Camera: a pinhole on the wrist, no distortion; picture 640 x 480 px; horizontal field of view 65.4 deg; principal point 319.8 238.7 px. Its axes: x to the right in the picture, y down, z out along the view. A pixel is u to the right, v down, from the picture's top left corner.
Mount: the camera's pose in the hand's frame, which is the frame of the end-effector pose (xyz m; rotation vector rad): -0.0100 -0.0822 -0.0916 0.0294 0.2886 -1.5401
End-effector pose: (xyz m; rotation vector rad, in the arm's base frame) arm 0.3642 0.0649 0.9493 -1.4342 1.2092 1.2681
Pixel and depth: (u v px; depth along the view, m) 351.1 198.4 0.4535
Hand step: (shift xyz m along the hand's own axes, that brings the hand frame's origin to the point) 0.0291 -0.2017 0.3466
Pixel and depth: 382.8 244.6 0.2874
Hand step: 0.0411 -0.1749 0.1781
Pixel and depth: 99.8 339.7 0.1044
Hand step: 0.0280 -0.0571 0.0152
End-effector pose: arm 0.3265 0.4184 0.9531 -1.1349 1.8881 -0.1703
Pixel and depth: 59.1 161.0 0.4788
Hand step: -0.0052 0.0649 0.4336
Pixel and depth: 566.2 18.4 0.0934
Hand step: -0.0350 -0.1476 -0.0041
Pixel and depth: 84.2 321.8 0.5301
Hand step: 0.1640 0.0609 0.4569
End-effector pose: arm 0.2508 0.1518 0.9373 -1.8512 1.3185 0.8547
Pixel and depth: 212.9 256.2 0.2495
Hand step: 0.0398 -0.0791 0.1588
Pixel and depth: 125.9 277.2 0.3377
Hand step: 0.0712 -0.0198 0.2570
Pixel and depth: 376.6 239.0 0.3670
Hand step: 0.0512 -0.1962 0.2544
